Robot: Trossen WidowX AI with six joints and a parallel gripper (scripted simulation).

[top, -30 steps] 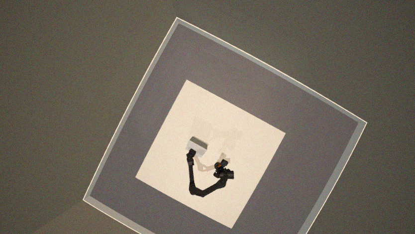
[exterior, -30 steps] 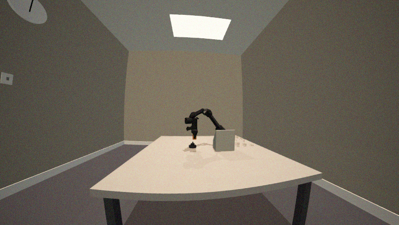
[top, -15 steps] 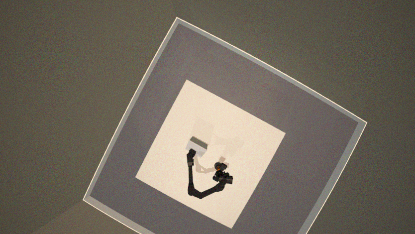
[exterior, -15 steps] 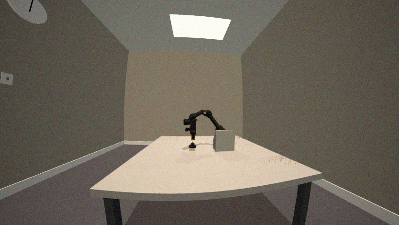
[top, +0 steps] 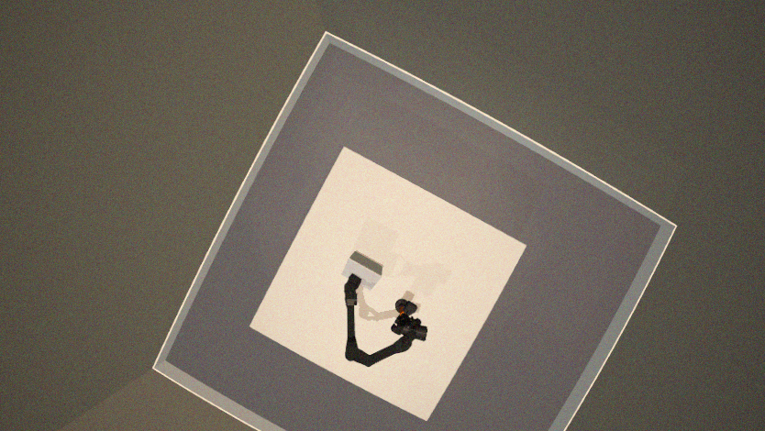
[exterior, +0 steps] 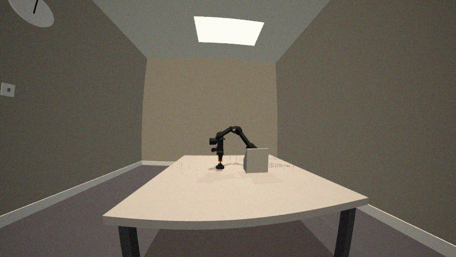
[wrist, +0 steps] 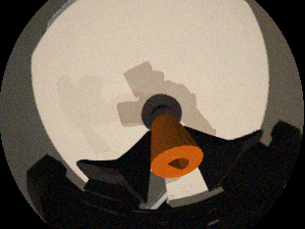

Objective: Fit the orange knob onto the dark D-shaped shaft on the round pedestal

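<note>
My gripper tip is 50 mm above the dark round pedestal. From my gripper tip the other things lie so: orange knob: 20 mm above.
</note>
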